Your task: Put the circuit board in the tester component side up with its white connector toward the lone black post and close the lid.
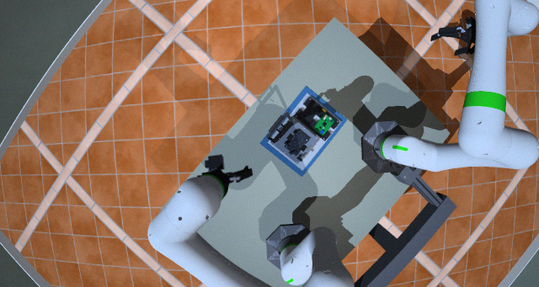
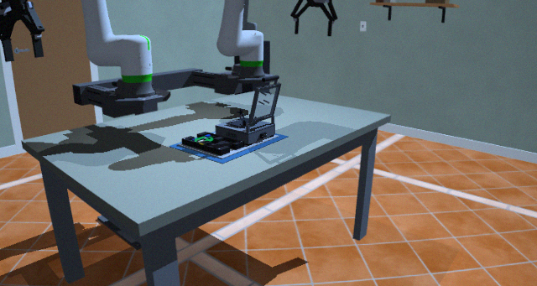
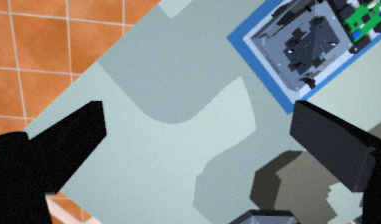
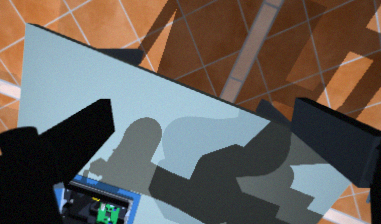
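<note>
The green circuit board is 45 cm to the right of my left hand, 42 cm below it and 21 cm behind it. From my left hand the other things lie so: clear lid (27 cm to the right, 25 cm below, 3 cm behind); black tray (44 cm to the right, 42 cm below, 16 cm behind).
</note>
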